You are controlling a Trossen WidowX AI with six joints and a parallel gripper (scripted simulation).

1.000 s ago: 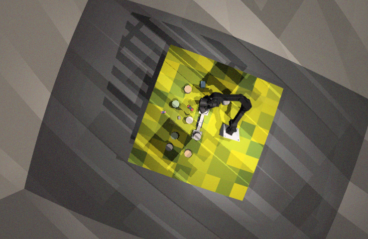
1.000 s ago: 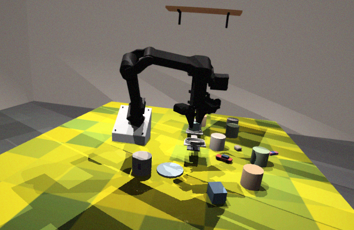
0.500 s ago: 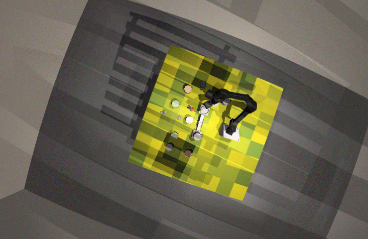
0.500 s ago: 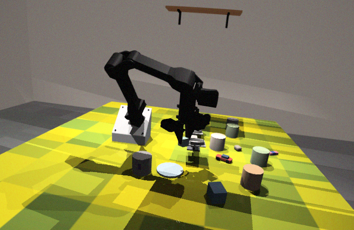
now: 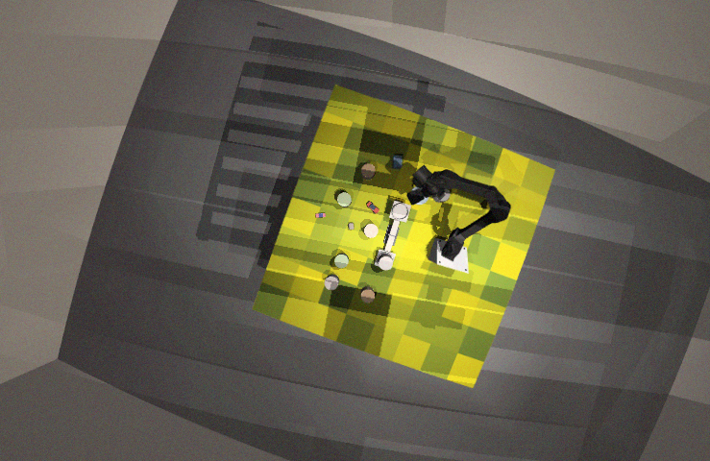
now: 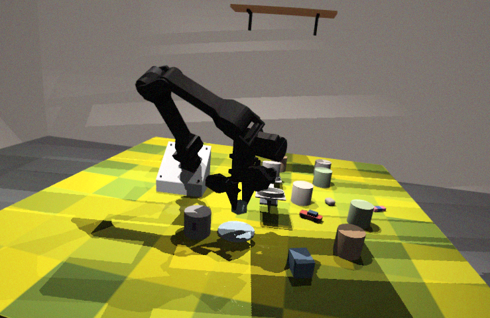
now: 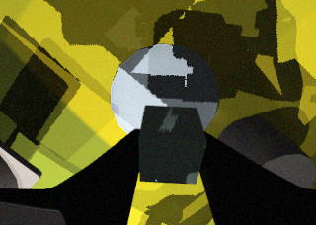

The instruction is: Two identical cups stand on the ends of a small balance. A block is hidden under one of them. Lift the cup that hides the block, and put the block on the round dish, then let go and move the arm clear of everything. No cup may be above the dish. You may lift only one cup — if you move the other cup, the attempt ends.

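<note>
Now: the round dish 70 mm below my gripper tip. Round my gripper tip: block (right at my gripper tip); then cup (100 mm behind, 60 mm to the right, 40 mm below); then blue box (180 mm ahead, 90 mm to the right, 50 mm below).
</note>
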